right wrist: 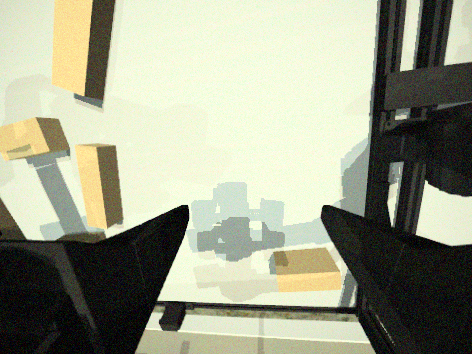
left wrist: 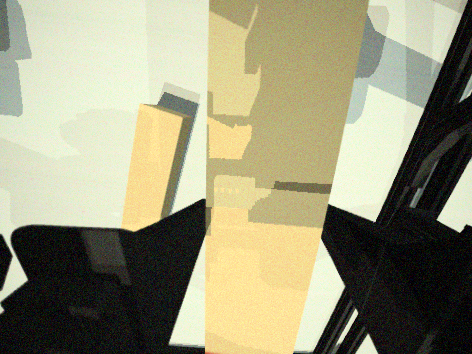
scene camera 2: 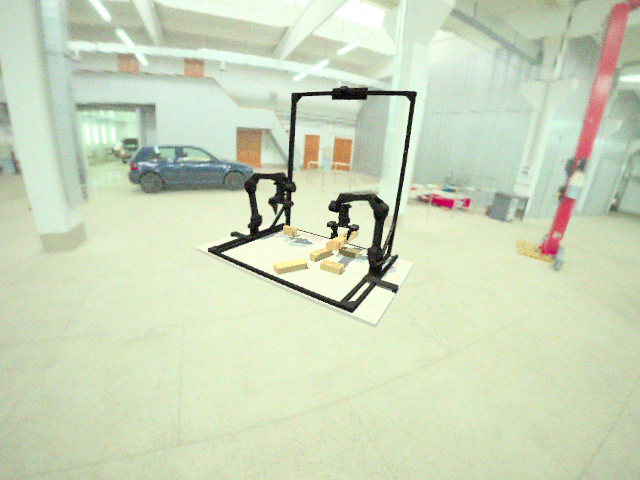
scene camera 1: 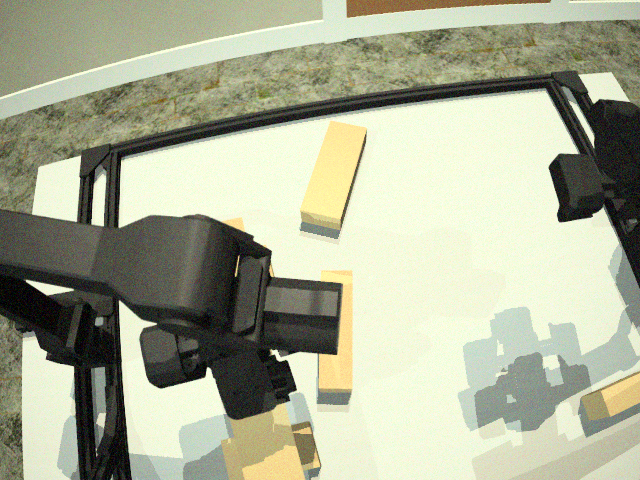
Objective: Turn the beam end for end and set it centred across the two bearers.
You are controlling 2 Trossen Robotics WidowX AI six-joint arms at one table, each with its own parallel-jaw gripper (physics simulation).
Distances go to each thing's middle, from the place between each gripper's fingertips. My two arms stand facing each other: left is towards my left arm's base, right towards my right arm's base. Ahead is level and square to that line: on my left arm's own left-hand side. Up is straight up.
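Labels:
Long beam [scene camera 1: 265, 439]: 30 mm behind my left hand. My right gripper: 430 mm to the right of the long beam, 80 mm past it, 70 mm above it.

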